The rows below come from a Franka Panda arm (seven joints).
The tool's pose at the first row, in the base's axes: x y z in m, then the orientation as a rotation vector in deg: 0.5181 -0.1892 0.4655 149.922 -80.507 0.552
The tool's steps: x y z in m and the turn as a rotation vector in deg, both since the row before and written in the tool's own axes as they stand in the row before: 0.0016 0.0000 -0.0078 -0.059 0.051 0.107; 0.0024 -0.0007 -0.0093 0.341 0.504 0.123; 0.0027 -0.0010 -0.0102 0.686 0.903 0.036; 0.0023 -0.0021 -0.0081 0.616 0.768 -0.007; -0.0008 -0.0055 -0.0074 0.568 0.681 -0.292; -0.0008 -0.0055 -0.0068 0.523 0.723 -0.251; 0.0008 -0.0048 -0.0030 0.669 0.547 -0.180; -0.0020 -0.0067 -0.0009 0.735 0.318 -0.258; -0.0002 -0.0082 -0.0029 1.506 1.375 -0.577
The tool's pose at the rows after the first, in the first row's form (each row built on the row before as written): 0.5196 -0.1893 0.4733 149.781 -80.609 0.591; 0.5222 -0.1895 0.4826 149.781 -80.728 1.506; 0.5252 -0.1896 0.4928 149.960 -80.720 3.177; 0.5286 -0.1890 0.5008 150.153 -80.668 4.619; 0.5330 -0.1841 0.5073 150.528 -80.246 5.880; 0.5372 -0.1792 0.5133 150.813 -79.846 7.169; 0.5416 -0.1767 0.5159 151.235 -79.634 8.347; 0.5460 -0.1712 0.5159 151.856 -79.402 9.271; 0.5525 -0.1659 0.5181 152.813 -78.623 12.113
